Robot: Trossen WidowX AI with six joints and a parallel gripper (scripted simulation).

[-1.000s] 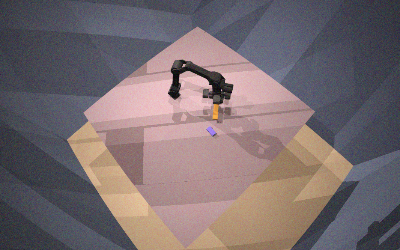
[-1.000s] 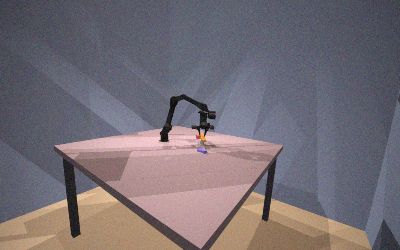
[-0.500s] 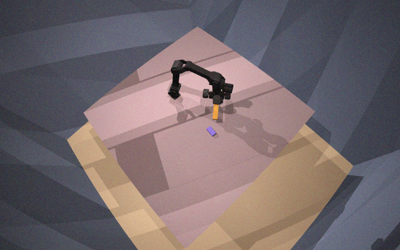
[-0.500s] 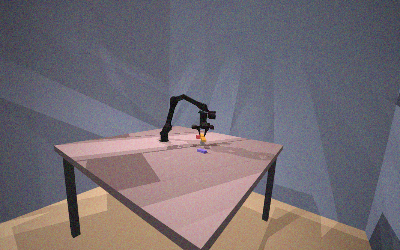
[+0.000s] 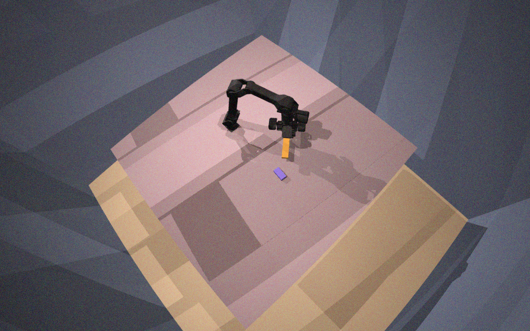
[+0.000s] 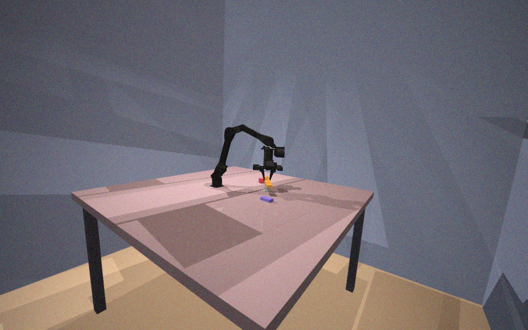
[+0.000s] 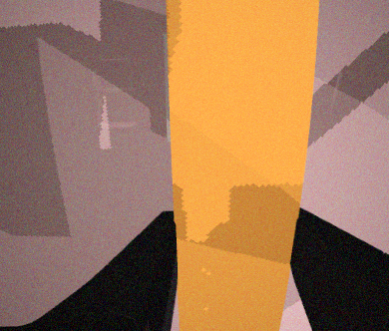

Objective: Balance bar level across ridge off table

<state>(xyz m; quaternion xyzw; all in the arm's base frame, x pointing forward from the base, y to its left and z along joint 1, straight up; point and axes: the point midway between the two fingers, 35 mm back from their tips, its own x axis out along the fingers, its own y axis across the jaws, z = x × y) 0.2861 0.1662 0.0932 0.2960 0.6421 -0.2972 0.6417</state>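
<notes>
Right now the bar is 2 cm ahead of my gripper tip and 2 cm to the right of it. The rest, counted from my gripper tip: small red cube (13 cm behind, 12 cm to the left, 4 cm below); purple block (13 cm ahead, 18 cm to the right, 5 cm below).
</notes>
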